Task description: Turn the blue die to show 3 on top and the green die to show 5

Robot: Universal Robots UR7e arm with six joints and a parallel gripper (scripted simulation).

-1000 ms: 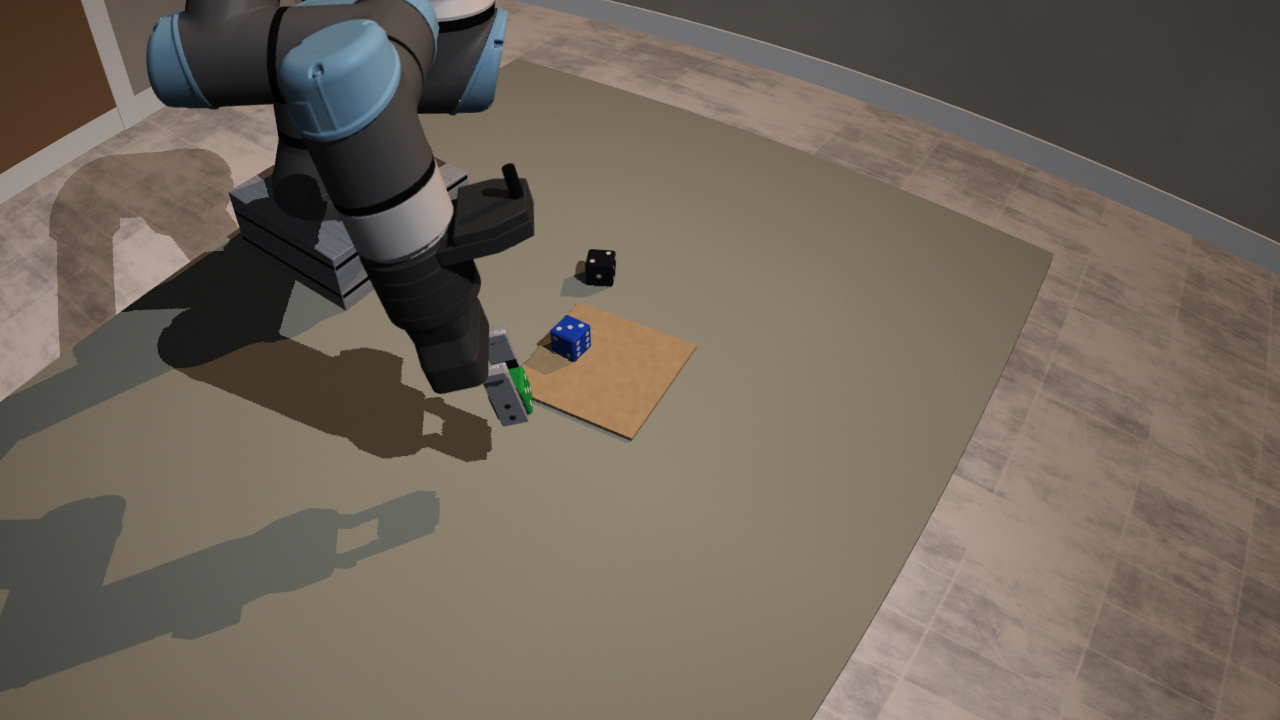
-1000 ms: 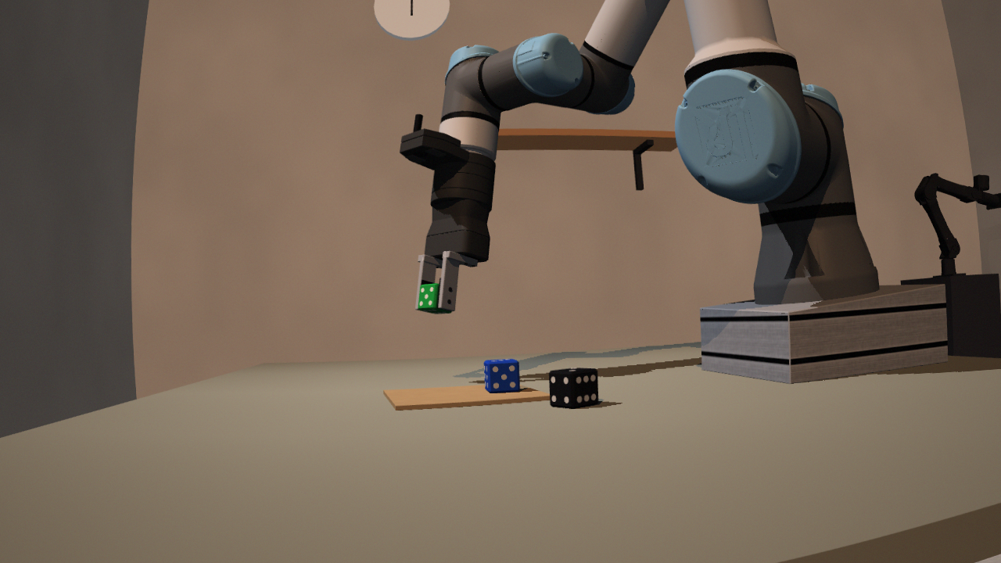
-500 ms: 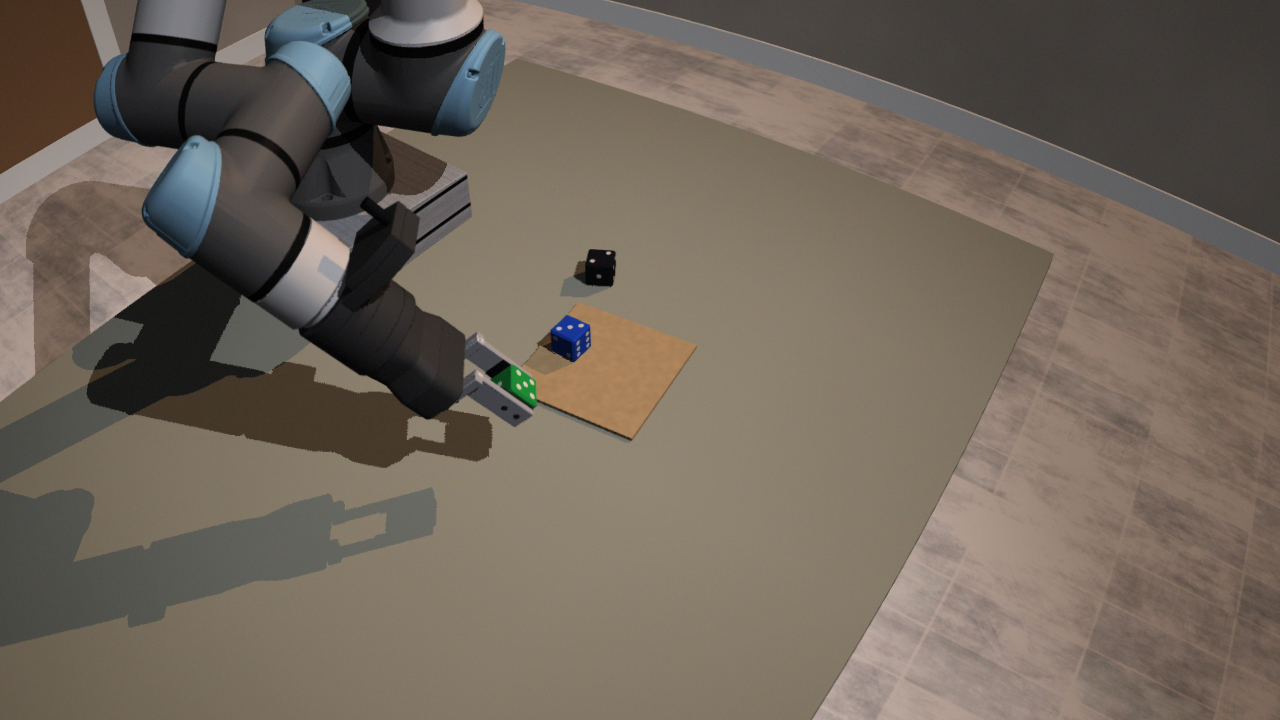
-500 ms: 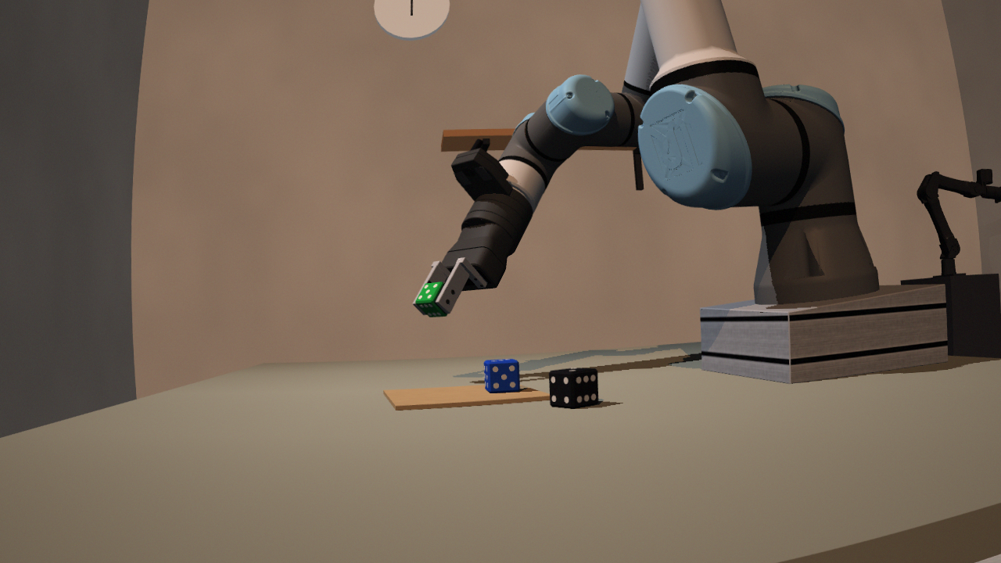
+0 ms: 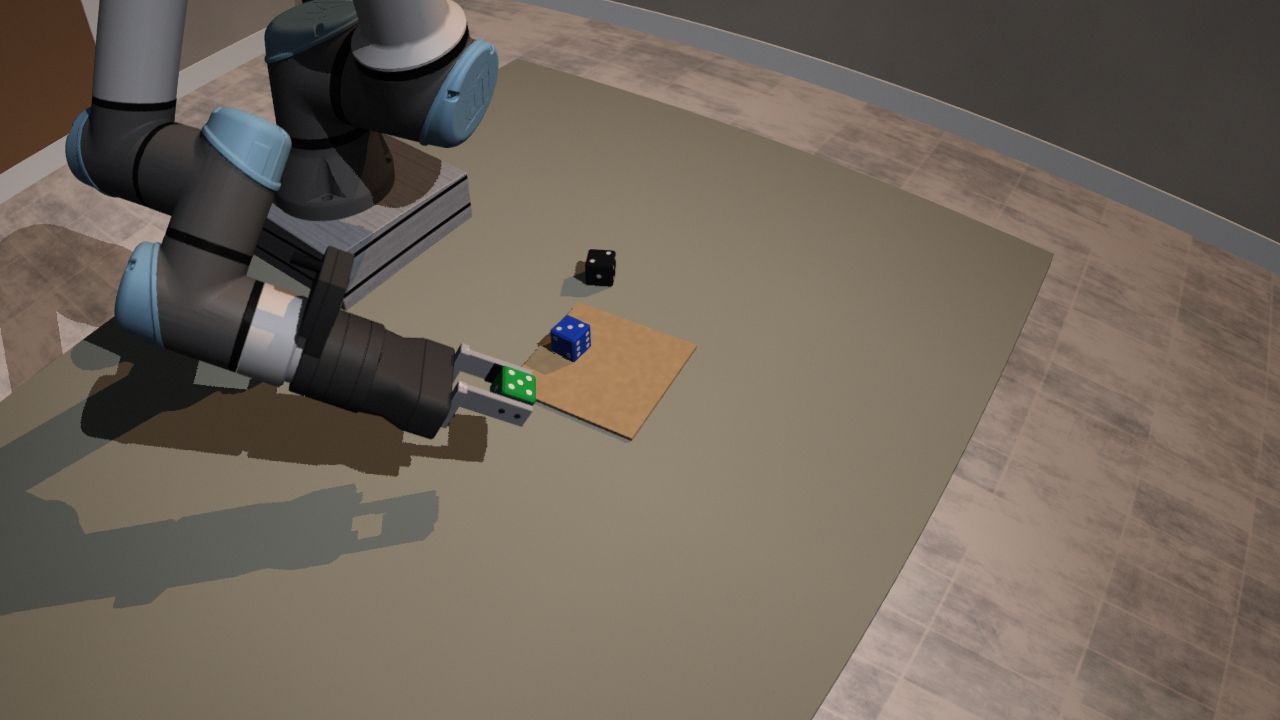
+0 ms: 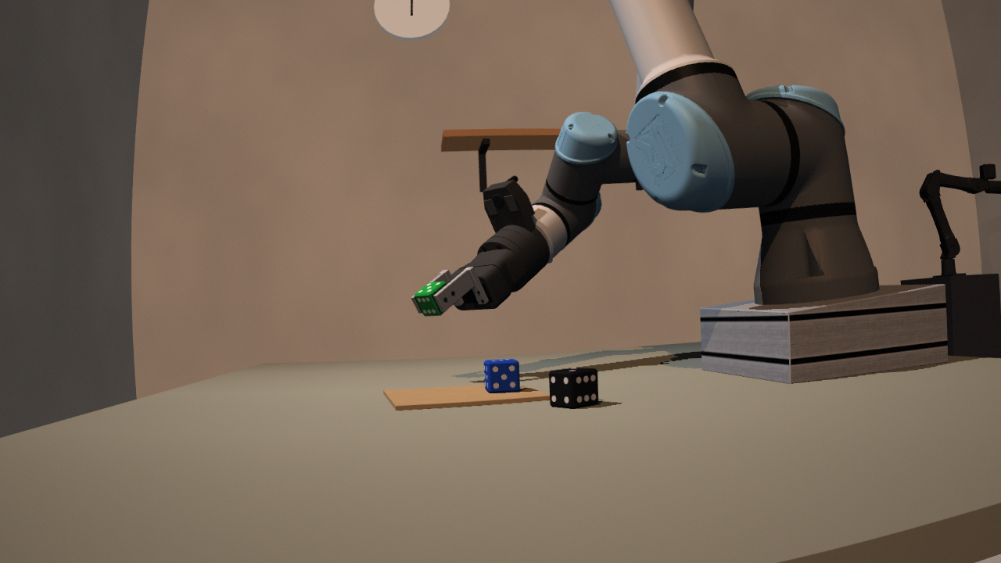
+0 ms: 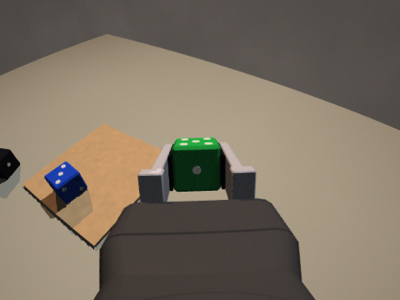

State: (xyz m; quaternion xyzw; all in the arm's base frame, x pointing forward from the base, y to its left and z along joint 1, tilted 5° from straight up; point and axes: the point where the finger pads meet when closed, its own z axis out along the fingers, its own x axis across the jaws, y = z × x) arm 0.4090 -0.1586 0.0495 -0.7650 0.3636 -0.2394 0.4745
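Right now my hand is 10 mm past the brown mat, 150 mm to the right of it and 100 mm above it. From my hand the other things lie so: green die (right at my hand); then black die (90 mm behind, 260 mm to the left, 90 mm below); then blue die (50 mm behind, 150 mm to the left, 80 mm below).
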